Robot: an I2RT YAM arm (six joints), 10 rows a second.
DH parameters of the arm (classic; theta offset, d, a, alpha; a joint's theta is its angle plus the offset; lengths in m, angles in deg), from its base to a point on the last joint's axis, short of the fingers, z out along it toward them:
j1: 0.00 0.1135 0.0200 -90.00
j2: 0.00 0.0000 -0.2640 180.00
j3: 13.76 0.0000 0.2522 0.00
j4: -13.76 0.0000 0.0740 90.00
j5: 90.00 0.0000 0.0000 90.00
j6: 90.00 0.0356 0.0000 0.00
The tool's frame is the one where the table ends.
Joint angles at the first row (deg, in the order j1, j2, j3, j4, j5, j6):
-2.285 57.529 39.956 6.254 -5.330 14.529
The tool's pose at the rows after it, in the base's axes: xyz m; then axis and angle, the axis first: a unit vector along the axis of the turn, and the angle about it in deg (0 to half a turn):
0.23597, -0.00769, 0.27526, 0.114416, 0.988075, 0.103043, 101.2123
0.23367, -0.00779, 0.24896, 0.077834, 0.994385, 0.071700, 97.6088
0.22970, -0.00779, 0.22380, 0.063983, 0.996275, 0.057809, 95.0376
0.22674, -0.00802, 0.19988, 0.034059, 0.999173, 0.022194, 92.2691
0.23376, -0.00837, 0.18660, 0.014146, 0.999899, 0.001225, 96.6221
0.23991, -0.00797, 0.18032, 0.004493, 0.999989, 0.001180, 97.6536
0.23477, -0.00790, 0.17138, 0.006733, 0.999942, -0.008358, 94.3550
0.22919, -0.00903, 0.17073, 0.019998, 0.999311, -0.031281, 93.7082
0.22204, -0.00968, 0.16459, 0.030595, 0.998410, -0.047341, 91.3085
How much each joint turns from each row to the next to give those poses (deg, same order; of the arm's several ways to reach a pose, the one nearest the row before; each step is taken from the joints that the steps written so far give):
-0.001 0.360 -5.394 6.588 2.544 -1.287
0.000 1.395 -6.963 11.564 0.313 -4.399
0.001 2.515 -6.213 11.174 0.258 -1.743
0.000 5.043 -5.385 13.021 0.560 -3.890
-0.001 3.930 0.588 -1.043 0.112 -2.500
0.087 3.255 0.558 1.663 -0.458 -0.644
0.089 3.083 -3.079 9.470 0.797 -0.289
0.001 -1.021 -1.337 1.017 2.151 -0.482
0.000 2.078 -2.717 7.267 1.472 -0.263

